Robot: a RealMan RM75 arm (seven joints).
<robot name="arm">
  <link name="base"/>
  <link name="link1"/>
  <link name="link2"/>
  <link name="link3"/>
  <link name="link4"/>
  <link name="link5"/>
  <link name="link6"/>
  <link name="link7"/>
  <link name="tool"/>
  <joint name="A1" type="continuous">
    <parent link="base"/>
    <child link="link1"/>
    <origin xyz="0 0 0.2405" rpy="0 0 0"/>
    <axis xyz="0 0 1"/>
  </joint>
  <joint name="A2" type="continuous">
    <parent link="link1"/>
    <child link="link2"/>
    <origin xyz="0 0 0" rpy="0 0 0"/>
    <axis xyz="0 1 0"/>
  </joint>
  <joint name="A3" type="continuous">
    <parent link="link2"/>
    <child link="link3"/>
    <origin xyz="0 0 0.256" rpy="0 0 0"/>
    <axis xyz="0 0 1"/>
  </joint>
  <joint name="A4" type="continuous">
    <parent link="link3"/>
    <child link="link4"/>
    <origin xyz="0 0 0" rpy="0 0 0"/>
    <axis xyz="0 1 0"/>
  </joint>
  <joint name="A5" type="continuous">
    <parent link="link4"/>
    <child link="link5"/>
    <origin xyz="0 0 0.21" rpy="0 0 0"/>
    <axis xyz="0 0 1"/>
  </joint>
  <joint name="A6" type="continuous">
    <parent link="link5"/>
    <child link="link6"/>
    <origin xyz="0 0 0" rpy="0 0 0"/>
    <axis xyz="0 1 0"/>
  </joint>
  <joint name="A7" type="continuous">
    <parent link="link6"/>
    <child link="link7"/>
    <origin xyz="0 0 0.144" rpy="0 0 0"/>
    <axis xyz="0 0 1"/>
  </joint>
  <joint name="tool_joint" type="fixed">
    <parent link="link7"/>
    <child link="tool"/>
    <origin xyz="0 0 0" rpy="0 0 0"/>
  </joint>
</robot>
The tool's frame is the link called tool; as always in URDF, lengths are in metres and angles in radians. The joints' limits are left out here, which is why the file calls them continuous.
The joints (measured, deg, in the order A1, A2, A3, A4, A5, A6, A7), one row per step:
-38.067 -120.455 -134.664 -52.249 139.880 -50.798 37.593
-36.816 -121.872 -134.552 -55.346 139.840 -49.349 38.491
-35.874 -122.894 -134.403 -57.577 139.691 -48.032 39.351
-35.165 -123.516 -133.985 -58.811 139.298 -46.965 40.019
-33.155 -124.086 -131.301 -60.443 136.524 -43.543 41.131
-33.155 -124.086 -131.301 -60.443 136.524 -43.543 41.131
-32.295 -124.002 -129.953 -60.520 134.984 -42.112 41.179
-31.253 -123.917 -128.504 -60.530 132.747 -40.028 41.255
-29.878 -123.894 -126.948 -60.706 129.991 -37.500 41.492
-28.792 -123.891 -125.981 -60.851 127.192 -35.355 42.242
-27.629 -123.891 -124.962 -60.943 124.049 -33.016 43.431
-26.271 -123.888 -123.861 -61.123 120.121 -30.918 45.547
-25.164 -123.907 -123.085 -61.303 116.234 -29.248 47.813
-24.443 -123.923 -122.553 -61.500 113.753 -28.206 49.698
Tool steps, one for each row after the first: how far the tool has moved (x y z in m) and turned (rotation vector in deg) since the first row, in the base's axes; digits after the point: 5 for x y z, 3 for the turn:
0.00274 -0.00127 0.00420 2.512 1.008 -1.228
0.00482 -0.00216 0.00787 4.557 1.896 -2.209
0.00604 -0.00297 0.00928 5.812 2.451 -2.891
0.00800 -0.00416 0.01101 8.664 2.927 -4.311
0.00800 -0.00416 0.01101 8.664 2.927 -4.311
0.00722 -0.00490 0.01084 9.608 2.578 -4.419
0.00584 -0.00559 0.01149 11.238 1.788 -4.341
0.00336 -0.00718 0.01304 13.403 0.799 -4.093
0.00127 -0.00841 0.01559 15.519 -0.177 -3.963
-0.00143 -0.01001 0.01830 17.772 -1.033 -3.829
-0.00426 -0.01265 0.02089 19.888 -1.830 -3.966
-0.00630 -0.01491 0.02369 21.824 -2.687 -4.126
-0.00747 -0.01645 0.02564 23.001 -2.818 -4.434

